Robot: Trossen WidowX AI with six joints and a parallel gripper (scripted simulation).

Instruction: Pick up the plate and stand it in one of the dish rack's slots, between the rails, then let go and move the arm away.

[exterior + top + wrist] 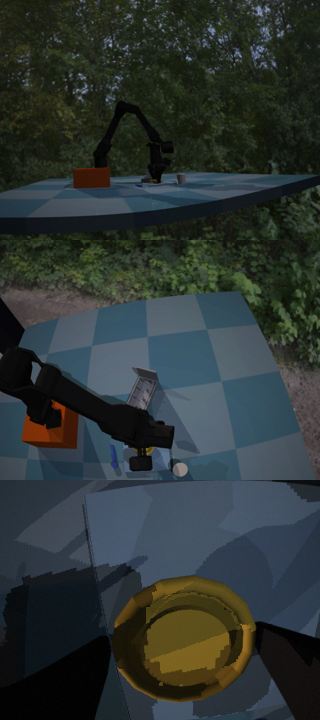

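My gripper tip is now 2 cm to the left of the pale blue square mat and 1 cm above it. From my gripper tip the other things lie so: yellow plate: 1 cm above; blue spoon: 11 cm behind, 3 cm to the right; white cup: 11 cm to the right, 9 cm ahead, 2 cm above.
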